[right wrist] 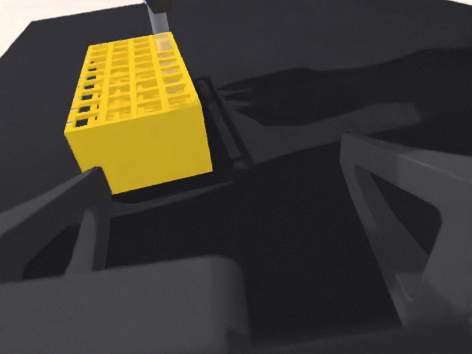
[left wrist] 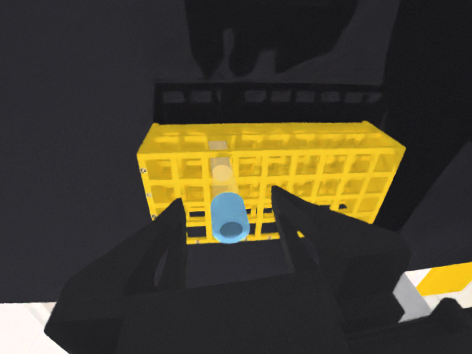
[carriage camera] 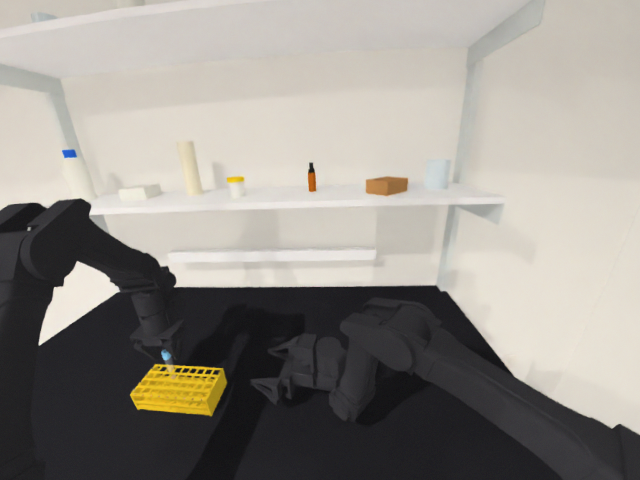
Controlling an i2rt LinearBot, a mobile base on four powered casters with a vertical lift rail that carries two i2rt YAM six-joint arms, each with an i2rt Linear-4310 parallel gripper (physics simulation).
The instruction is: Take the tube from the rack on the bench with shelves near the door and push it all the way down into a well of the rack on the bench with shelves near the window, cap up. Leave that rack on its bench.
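Places are measured from the left arm's base along level axes (x ahead, y left, z up), in metres.
Pixels of known places: left gripper, fingertip midpoint: [right wrist: 156, 6] [left wrist: 227, 200] [carriage camera: 167, 358]; right gripper, fingertip midpoint: [right wrist: 224, 163] [carriage camera: 259, 365].
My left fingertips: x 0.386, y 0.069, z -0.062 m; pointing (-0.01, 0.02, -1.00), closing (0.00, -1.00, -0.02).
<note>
For each thing: its middle in the pictures, then the offset to it from my left fingertips. "*": a spot on its surface instead. Level surfaces: height alone.
- yellow rack at the middle of its body: [left wrist: 267, 180] [right wrist: 140, 98] [carriage camera: 181, 388] 0.067 m down, 0.037 m back, 0.037 m right
- clear tube with a blue cap, body centre: [left wrist: 222, 171] [right wrist: 163, 41] [carriage camera: 170, 367] 0.032 m down, 0.000 m ahead, 0.002 m left
- white shelf at its surface level: 0.362 m up
- bench at its surface level: 0.095 m down
- white bottle at a spot on its surface: [carriage camera: 78, 178] * 0.442 m up, 0.383 m ahead, 0.433 m left
- tall cream cylinder at a spot on its surface: [carriage camera: 189, 169] * 0.450 m up, 0.366 m ahead, 0.015 m left
- yellow-lidded jar at a spot on its surface: [carriage camera: 236, 187] * 0.393 m up, 0.273 m ahead, 0.165 m right
- amber bottle at a spot on its surface: [carriage camera: 311, 180] * 0.398 m up, 0.327 m ahead, 0.396 m right
- brown box at a spot on its surface: [carriage camera: 385, 186] * 0.388 m up, 0.198 m ahead, 0.603 m right
- pale blue cup at a spot on its surface: [carriage camera: 437, 174] * 0.408 m up, 0.279 m ahead, 0.792 m right
The yellow rack [carriage camera: 217, 394] [left wrist: 300, 129] [right wrist: 150, 155] stands on the black bench, at the lower left in the carriage view. The clear tube with a blue cap [carriage camera: 166, 355] [left wrist: 229, 215] [right wrist: 159, 23] stands cap up in a well of the row along one long side. A length of its clear body shows above the rack's top; how deep its lower end sits is hard to tell. My left gripper [carriage camera: 167, 357] [left wrist: 227, 200] is open above the rack, its fingers apart on either side of the cap with gaps. My right gripper [carriage camera: 261, 366] [right wrist: 224, 163] is open and empty, right of the rack.
A white shelf [carriage camera: 279, 200] above the back of the bench [carriage camera: 320, 444] holds a white bottle [carriage camera: 78, 178], a tall cream cylinder [carriage camera: 189, 169], a yellow-lidded jar [carriage camera: 236, 187], an amber bottle [carriage camera: 311, 180], a brown box [carriage camera: 385, 186] and a pale blue cup [carriage camera: 437, 174].
</note>
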